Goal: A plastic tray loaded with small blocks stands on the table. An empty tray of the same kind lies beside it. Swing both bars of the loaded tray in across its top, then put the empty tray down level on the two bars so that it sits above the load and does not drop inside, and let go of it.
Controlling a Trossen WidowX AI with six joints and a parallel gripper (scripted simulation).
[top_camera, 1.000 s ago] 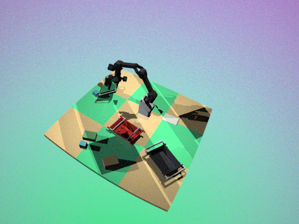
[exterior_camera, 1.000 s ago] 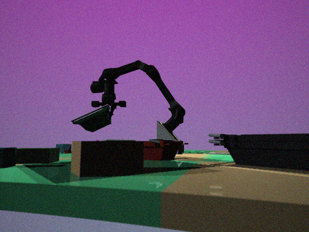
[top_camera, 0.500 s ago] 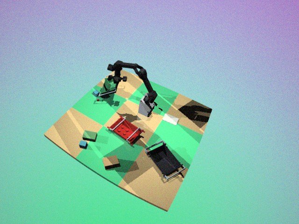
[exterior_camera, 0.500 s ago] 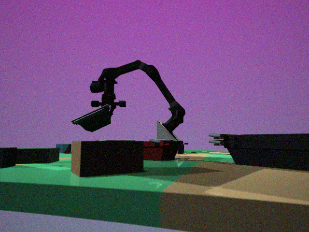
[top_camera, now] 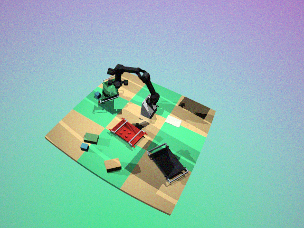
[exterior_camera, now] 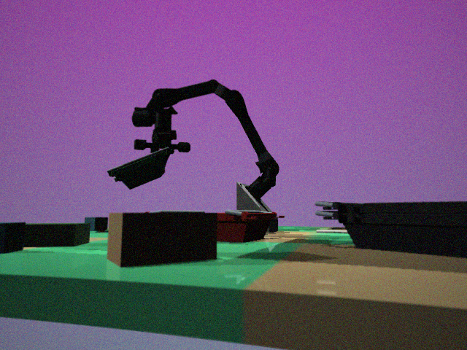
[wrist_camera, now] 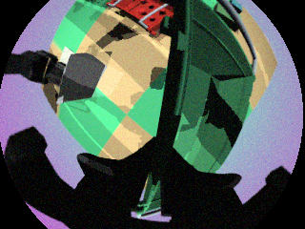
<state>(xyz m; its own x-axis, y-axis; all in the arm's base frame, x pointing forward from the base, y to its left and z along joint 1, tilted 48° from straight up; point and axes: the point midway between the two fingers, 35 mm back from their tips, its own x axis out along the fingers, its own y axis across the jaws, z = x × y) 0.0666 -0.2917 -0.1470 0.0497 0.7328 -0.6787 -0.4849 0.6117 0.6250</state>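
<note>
My gripper tip is now 6 cm to the left of the green tray and 4 cm short of it. Also, from my gripper tip: tiny red cube (20 cm below, 18 cm to the right, 7 cm ahead); then flat green block (50 cm ahead, 18 cm below, 2 cm to the left); then white flat plate (59 cm to the left, 20 cm below, 7 cm behind).
</note>
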